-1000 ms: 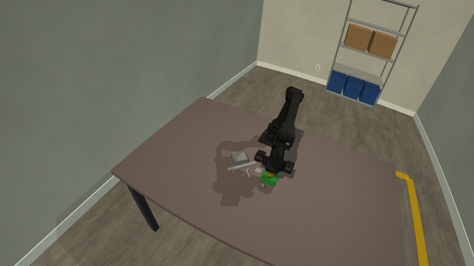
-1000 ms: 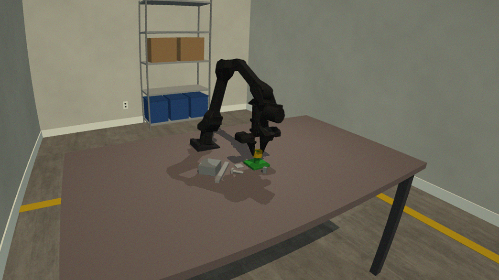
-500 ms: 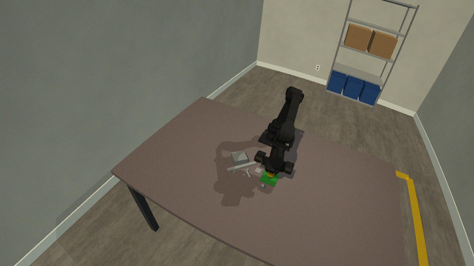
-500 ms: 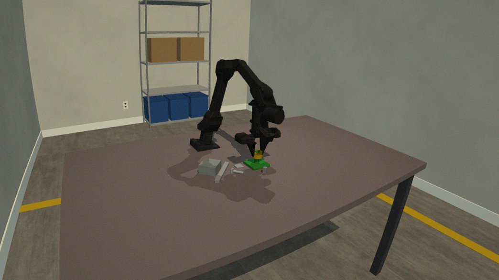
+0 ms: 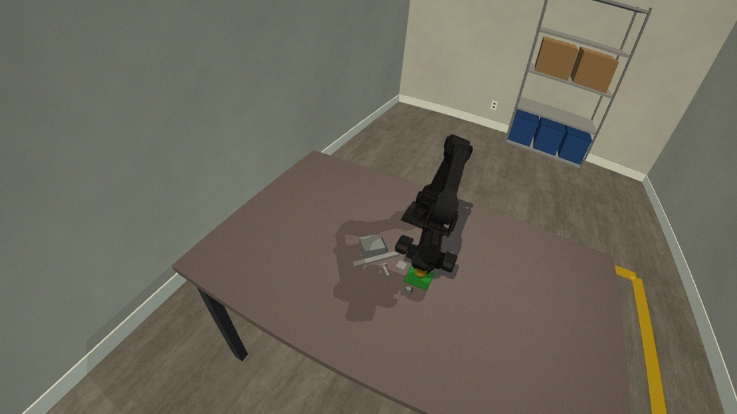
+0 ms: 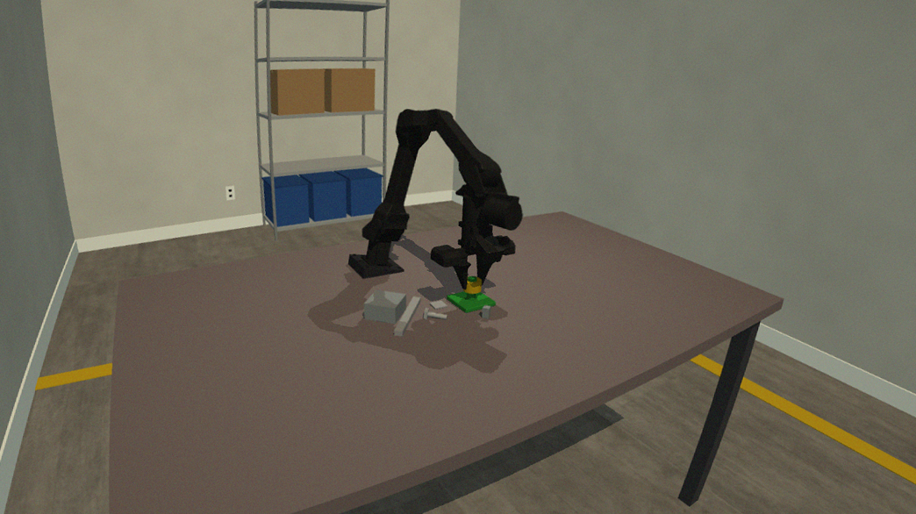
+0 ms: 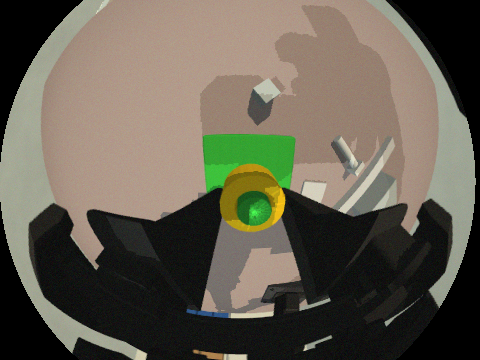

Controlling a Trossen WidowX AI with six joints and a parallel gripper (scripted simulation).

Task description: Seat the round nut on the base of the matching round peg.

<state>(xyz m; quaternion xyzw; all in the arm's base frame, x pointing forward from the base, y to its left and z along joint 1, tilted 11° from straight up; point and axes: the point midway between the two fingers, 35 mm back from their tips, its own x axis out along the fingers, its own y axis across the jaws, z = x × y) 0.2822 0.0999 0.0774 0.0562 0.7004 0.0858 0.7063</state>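
Right now the small grey cube is 7 cm ahead of my hand, 1 cm to the right of it and 6 cm below it. Also, from my hand: grey bar (16 cm to the right, 7 cm below); then small flat plate (2 cm behind, 7 cm to the right, 7 cm below); then bolt (3 cm ahead, 11 cm to the right, 7 cm below).
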